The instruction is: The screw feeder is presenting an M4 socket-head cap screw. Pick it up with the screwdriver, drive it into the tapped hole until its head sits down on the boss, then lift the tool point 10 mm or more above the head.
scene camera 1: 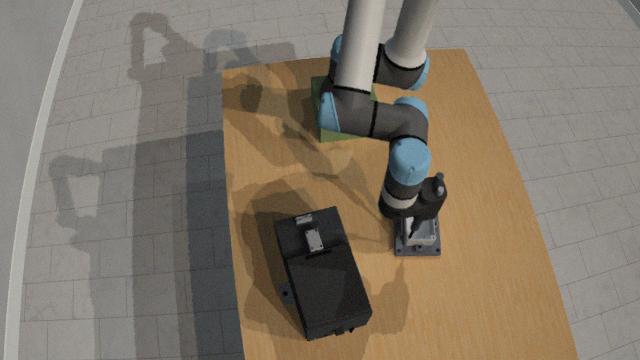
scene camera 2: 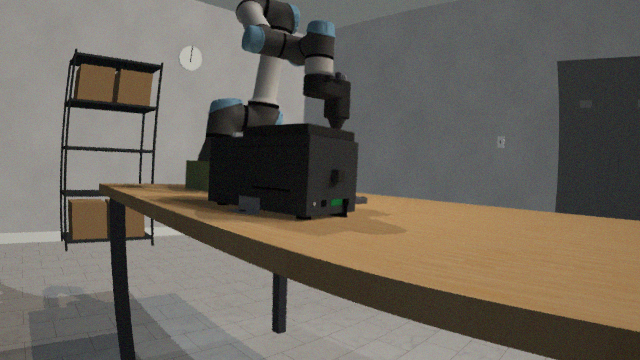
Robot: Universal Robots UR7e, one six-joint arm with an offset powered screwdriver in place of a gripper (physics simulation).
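Observation:
My screwdriver (scene camera 1: 412, 234) (scene camera 2: 336, 121) points down over the light grey housing (scene camera 1: 428, 239), its tip at the housing's left part in scene camera 1. The housing stands on a dark base plate (scene camera 1: 419, 251). The tapped hole, the boss and any screw at the tip are too small or hidden to tell, as is whether the tip touches. In scene camera 2 the tip is hidden behind the black screw feeder (scene camera 1: 327, 290) (scene camera 2: 280, 170). The feeder stands apart from the housing, with a small metal plate (scene camera 1: 314, 239) on its lower front part.
A green block (scene camera 1: 337, 134) (scene camera 2: 197, 174) is near the arm's base. A small grey bracket (scene camera 1: 286, 293) (scene camera 2: 249, 204) is at the feeder's side. The wooden table (scene camera 1: 490, 225) (scene camera 2: 475, 250) carries them. A shelf rack (scene camera 2: 115, 106) with boxes stands behind.

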